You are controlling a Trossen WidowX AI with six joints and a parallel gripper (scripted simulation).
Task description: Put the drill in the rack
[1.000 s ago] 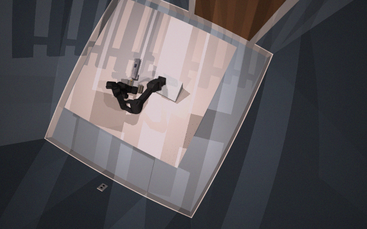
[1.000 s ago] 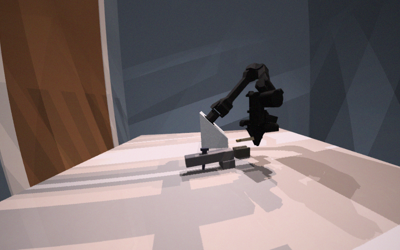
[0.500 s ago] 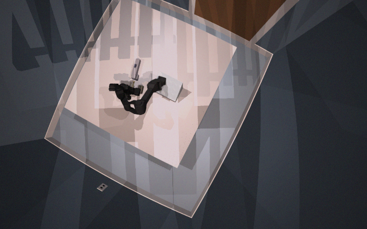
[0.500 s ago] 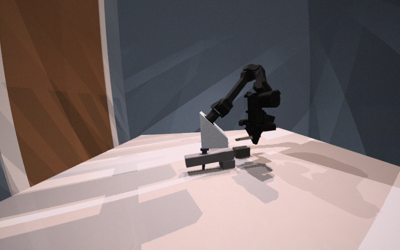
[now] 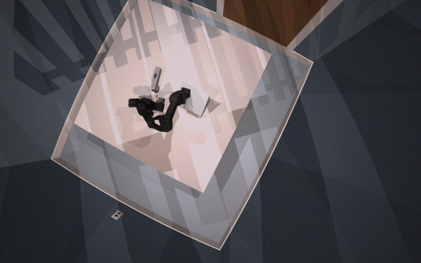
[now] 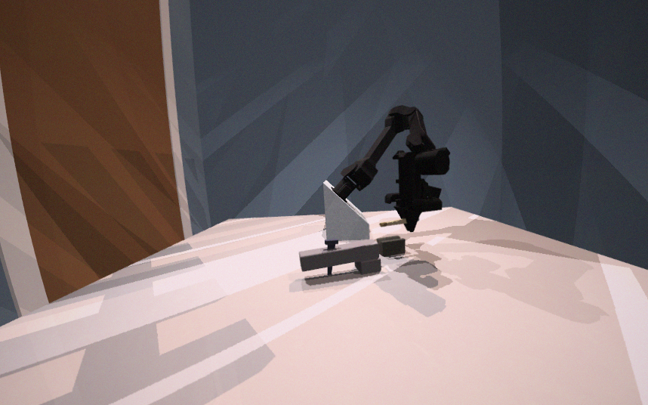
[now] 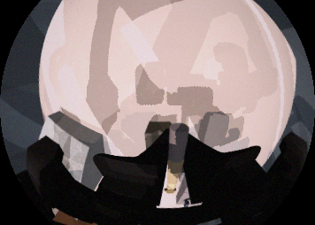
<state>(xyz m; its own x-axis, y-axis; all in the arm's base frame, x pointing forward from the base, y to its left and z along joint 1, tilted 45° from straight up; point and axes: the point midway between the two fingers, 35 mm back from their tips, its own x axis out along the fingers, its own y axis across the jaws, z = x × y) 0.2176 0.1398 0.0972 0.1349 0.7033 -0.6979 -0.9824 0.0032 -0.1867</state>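
Right now my gripper tip is 4 cm to the left of the brass-coloured drill, 3 cm below it and 1 cm short of it. Round my gripper tip: dark blue t-shaped key 23 cm to the right, 9 cm ahead, 1 cm below; then dark block 5 cm to the right, 4 cm below, 1 cm behind.
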